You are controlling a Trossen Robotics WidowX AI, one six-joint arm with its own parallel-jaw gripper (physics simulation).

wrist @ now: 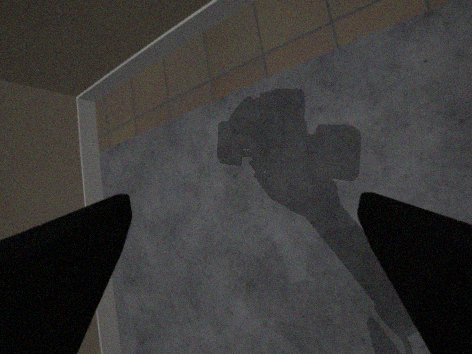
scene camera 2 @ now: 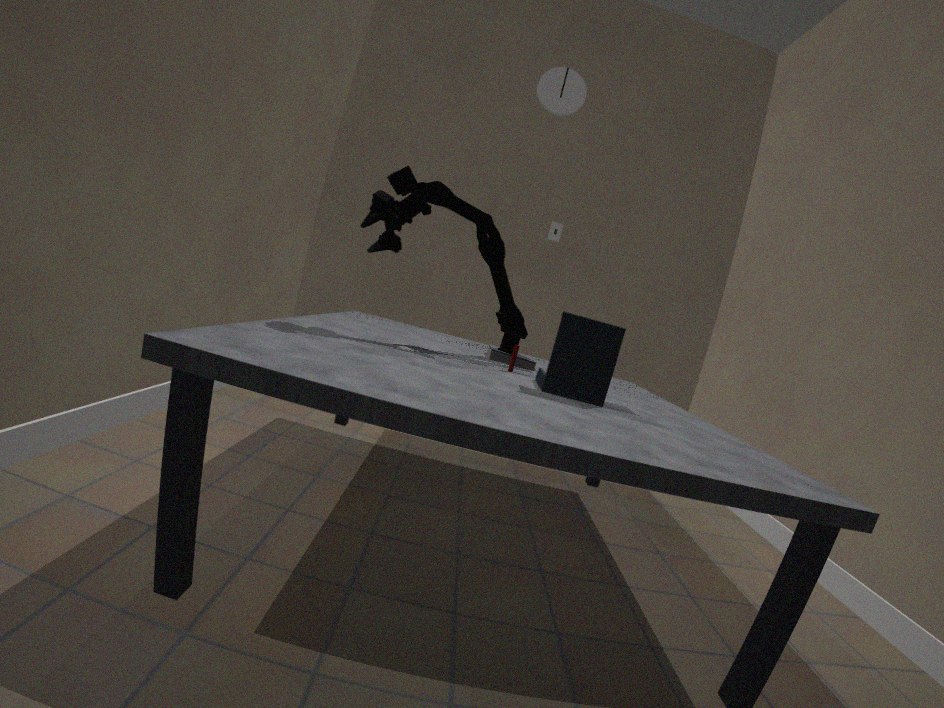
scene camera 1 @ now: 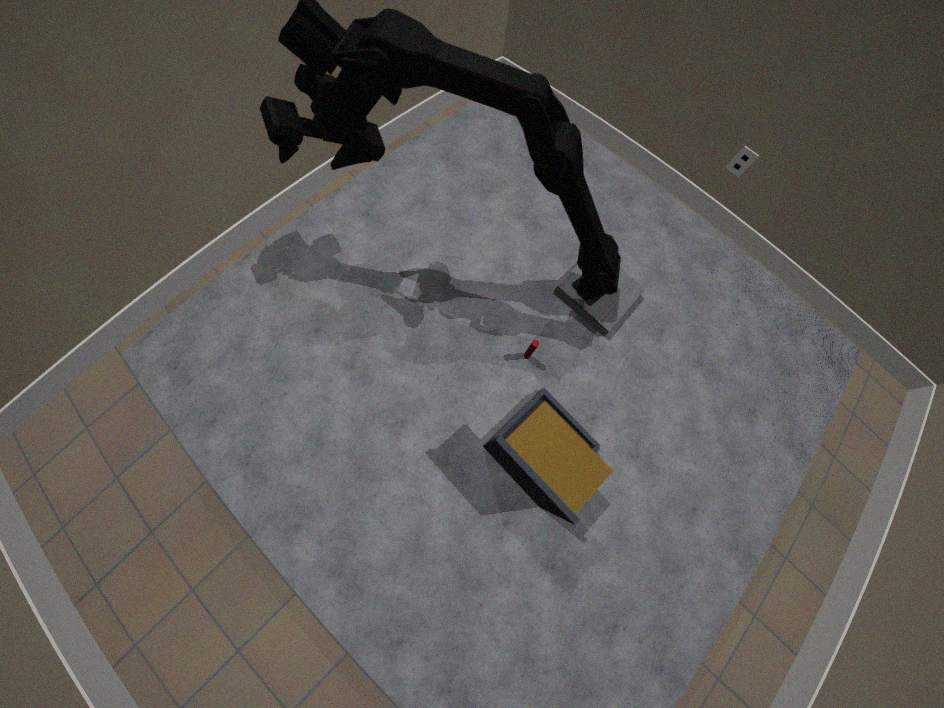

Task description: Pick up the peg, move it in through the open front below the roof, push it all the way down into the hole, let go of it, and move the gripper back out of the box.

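Frame: origin at the arm's base, x ahead, y left, z up, level; millimetres.
Where they show: gripper, fingertip midpoint: [wrist: 246,204] [scene camera 2: 364,239] [scene camera 1: 307,164]; arm's base, link origin: [scene camera 2: 507,351] [scene camera 1: 590,287].
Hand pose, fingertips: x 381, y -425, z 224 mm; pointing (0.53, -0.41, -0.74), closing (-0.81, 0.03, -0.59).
Things, the pixels of their top centre, and the offset from my fingertips. Level surfaces: height alone.
- red peg, top centre: [scene camera 1: 535,343] [scene camera 2: 517,345] dy +455, dx -170, dz -177 mm
- yellow roof, top centre: [scene camera 1: 575,439] [scene camera 2: 587,319] dy +617, dx -66, dz -55 mm
- grey table, surface height: dz -257 mm
The red peg [scene camera 1: 531,349] [scene camera 2: 513,358] stands upright on the table between the arm's base and the box. The box has dark walls [scene camera 2: 583,358] and a yellow roof [scene camera 1: 558,457]. The hole is hidden under the roof, and the open front cannot be made out clearly. My gripper [scene camera 1: 310,160] [scene camera 2: 367,237] [wrist: 246,204] is open and empty. It is high above the table, far from the peg and the box, on the left side in both scene views. The peg and the box do not show in the wrist view.
The grey table [scene camera 1: 320,457] [scene camera 2: 381,381] [wrist: 200,260] carries the arm's base plate [scene camera 1: 621,312] behind the peg. The arm's shadow falls across the table. A tiled floor [scene camera 1: 152,579] [scene camera 2: 411,609] and walls lie beyond the table's edges.
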